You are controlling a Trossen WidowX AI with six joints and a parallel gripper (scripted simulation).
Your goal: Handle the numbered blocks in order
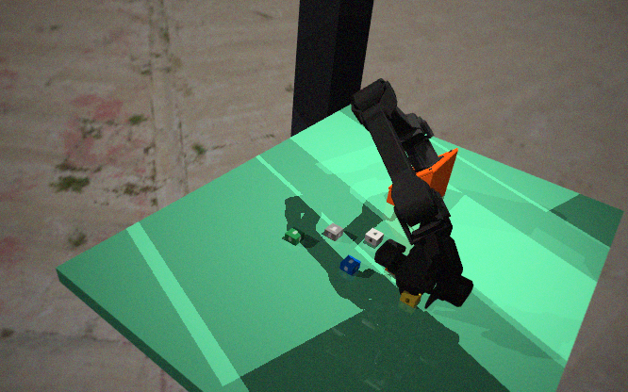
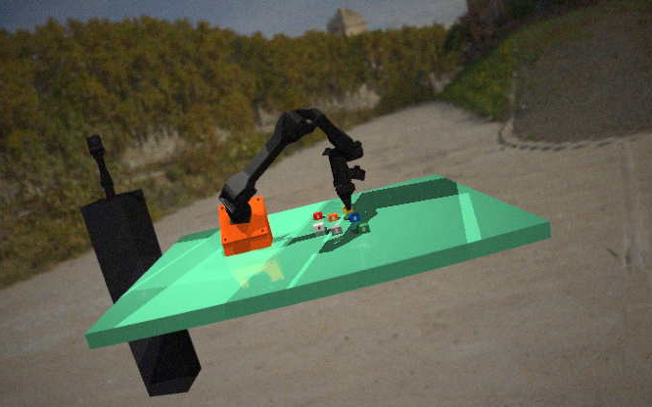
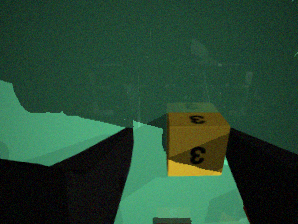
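The white block is 9 cm behind my gripper tip and 18 cm to the right of it. Round my gripper tip: yellow block (1 cm to the right); then red block (11 cm behind, 2 cm to the right); then orange block (5 cm behind, 8 cm to the right).
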